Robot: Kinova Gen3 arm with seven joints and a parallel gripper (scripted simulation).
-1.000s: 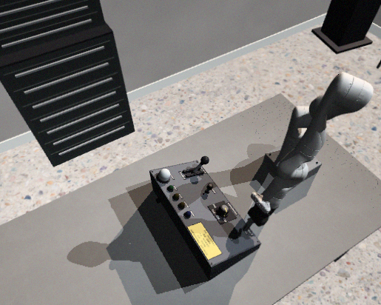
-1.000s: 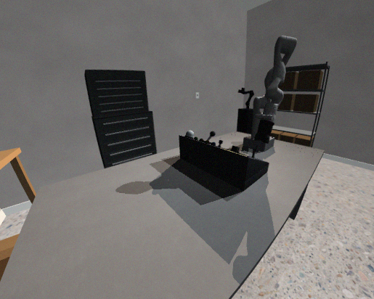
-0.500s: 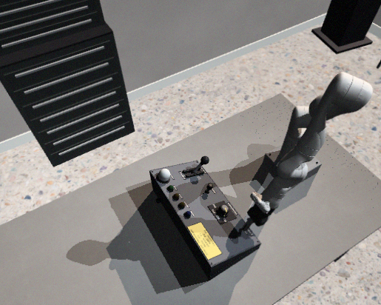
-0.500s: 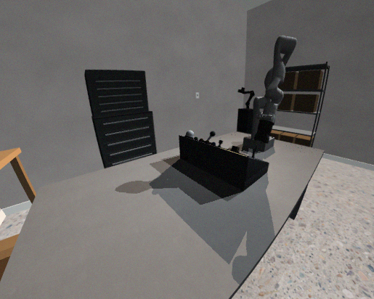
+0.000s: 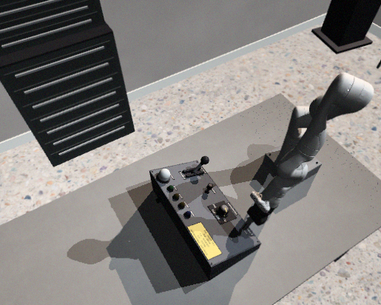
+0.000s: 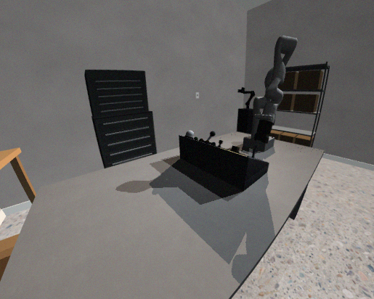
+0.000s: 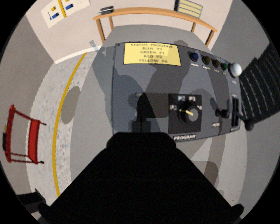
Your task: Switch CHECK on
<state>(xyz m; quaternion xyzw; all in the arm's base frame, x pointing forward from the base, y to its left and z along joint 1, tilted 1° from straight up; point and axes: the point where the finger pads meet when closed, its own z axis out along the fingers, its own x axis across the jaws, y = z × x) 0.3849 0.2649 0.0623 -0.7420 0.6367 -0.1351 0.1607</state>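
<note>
My hand is 30 mm short of the small switch, 10 mm to the right of it and 20 mm above it. Round my hand: dark console: 80 mm ahead, 170 mm to the right, 40 mm below; ball-topped lever: 60 mm ahead, 350 mm to the right, 10 mm below.
</note>
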